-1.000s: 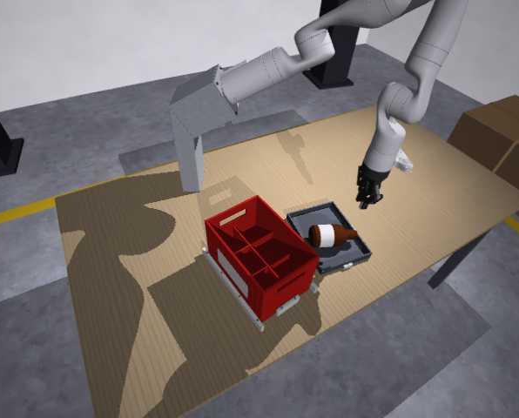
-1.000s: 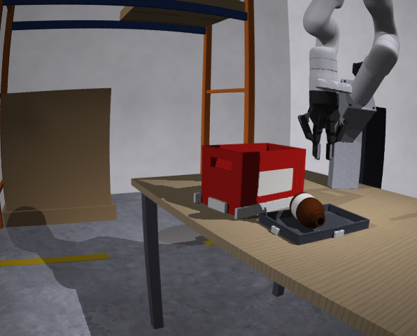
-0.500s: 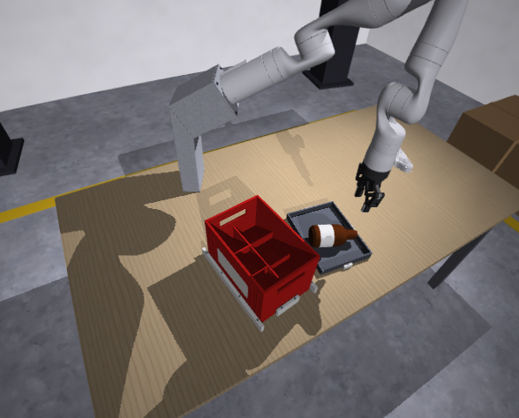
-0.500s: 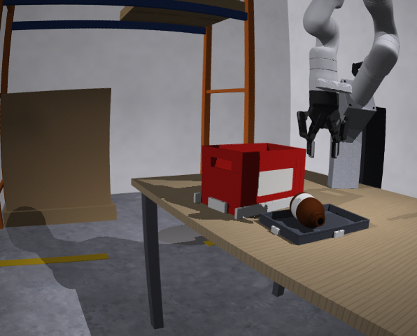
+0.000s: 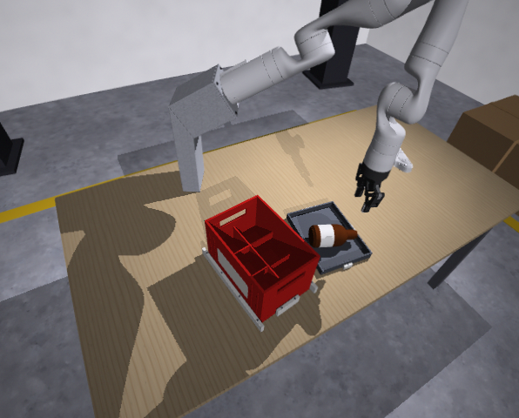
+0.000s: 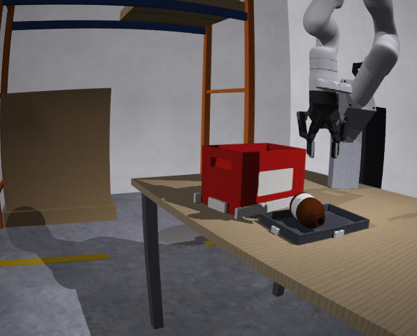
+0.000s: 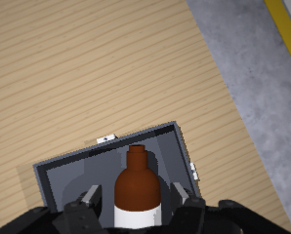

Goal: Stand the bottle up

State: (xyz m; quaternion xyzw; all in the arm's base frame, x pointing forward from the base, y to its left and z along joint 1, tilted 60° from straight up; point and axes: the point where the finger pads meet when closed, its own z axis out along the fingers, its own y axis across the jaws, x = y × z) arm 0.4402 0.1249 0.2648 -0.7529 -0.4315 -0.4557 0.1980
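The brown bottle is 160 mm below my hand, 50 mm to the right of it and 10 mm behind it. Also, from my hand: dark grey tray 190 mm below, 50 mm to the right, 40 mm behind; red crate 330 mm to the right, 120 mm below, 20 mm ahead.
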